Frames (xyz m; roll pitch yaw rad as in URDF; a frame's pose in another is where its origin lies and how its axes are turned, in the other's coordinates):
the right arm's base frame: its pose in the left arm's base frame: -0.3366 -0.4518 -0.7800 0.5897 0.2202 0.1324
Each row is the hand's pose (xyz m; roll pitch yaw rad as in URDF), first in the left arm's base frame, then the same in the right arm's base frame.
Working: the left arm's base frame: its pose in the right arm's base frame: 0.2134 0.8063 0.4797 -0.5765 -0.2562 0.0110

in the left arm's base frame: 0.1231 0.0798 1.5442 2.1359 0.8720 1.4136
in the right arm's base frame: 0.0055 1.7127 1.7212 0.9970 1.1956 0.3314
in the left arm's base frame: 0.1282 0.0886 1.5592 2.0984 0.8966 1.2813
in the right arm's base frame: 0.0083 1.7283 1.7300 0.9313 1.1288 0.1892
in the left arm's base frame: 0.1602 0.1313 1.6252 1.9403 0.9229 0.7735
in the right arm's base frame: 0.0303 1.8003 1.7691 0.9201 0.8627 -0.1140
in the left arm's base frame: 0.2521 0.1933 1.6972 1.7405 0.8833 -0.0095
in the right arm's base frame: 0.1115 1.8924 1.8181 1.1069 0.4812 -0.4906
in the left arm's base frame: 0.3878 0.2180 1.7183 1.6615 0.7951 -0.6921
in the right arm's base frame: 0.2413 1.9261 1.8566 1.4092 0.2083 -0.8847
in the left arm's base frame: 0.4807 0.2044 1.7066 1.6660 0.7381 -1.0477
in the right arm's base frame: 0.3320 1.9093 1.8778 1.6218 0.1145 -1.1322
